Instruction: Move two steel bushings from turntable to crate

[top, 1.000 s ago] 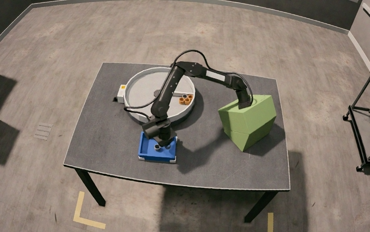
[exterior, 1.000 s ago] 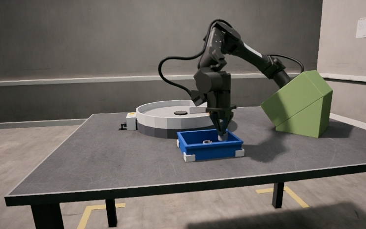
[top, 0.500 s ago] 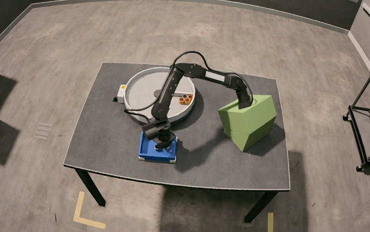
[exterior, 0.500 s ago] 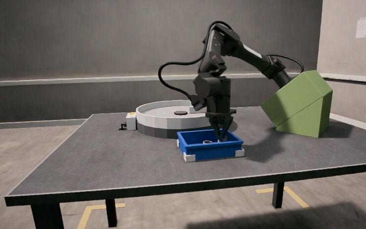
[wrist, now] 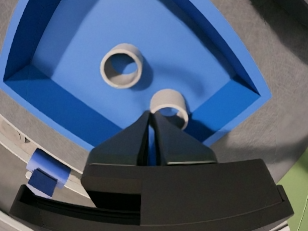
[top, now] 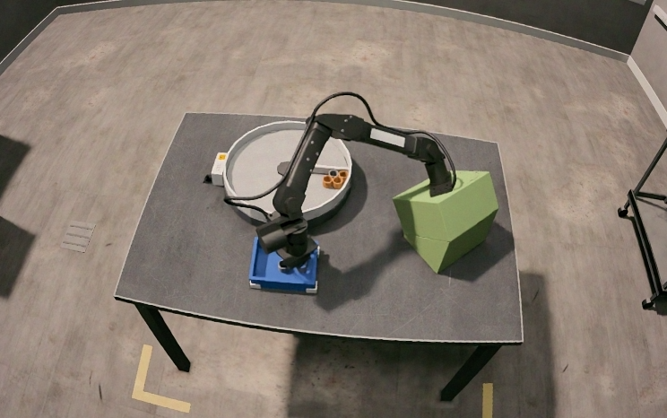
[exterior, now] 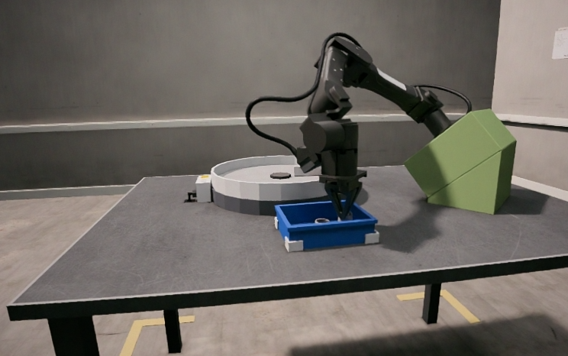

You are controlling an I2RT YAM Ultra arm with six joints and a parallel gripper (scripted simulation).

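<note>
Right now the blue crate is 4 cm ahead of my hand, 2 cm to the right of it and 2 cm below it. The rest, counted from my hand: round turntable: 37 cm to the right, 4 cm ahead, 1 cm above.
</note>
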